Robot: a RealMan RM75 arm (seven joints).
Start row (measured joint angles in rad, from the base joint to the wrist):
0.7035, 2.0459, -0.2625, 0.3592, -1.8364, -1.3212, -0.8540
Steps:
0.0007, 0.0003, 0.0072, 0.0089, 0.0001, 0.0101, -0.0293
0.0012, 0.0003, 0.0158, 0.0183, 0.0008, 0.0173, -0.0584
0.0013, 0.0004, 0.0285, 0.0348, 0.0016, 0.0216, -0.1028
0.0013, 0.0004, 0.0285, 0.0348, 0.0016, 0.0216, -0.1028
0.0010, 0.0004, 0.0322, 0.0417, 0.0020, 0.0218, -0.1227
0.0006, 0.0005, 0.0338, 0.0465, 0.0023, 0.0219, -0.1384
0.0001, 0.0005, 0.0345, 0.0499, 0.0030, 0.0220, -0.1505
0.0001, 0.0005, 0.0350, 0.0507, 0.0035, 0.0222, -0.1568
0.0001, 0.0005, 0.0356, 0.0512, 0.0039, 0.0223, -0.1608
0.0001, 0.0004, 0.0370, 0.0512, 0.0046, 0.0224, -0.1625
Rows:
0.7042, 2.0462, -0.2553, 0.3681, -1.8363, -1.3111, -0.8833
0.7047, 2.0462, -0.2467, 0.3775, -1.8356, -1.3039, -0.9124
0.7048, 2.0463, -0.2340, 0.3940, -1.8348, -1.2996, -0.9568
0.7048, 2.0463, -0.2340, 0.3940, -1.8348, -1.2996, -0.9568
0.7045, 2.0463, -0.2303, 0.4009, -1.8344, -1.2994, -0.9767
0.7041, 2.0464, -0.2287, 0.4057, -1.8341, -1.2993, -0.9924
0.7036, 2.0464, -0.2280, 0.4091, -1.8334, -1.2992, -1.0045
0.7036, 2.0464, -0.2275, 0.4099, -1.8329, -1.2990, -1.0108
0.7036, 2.0464, -0.2269, 0.4104, -1.8325, -1.2989, -1.0148
0.7036, 2.0463, -0.2255, 0.4104, -1.8318, -1.2988, -1.0165

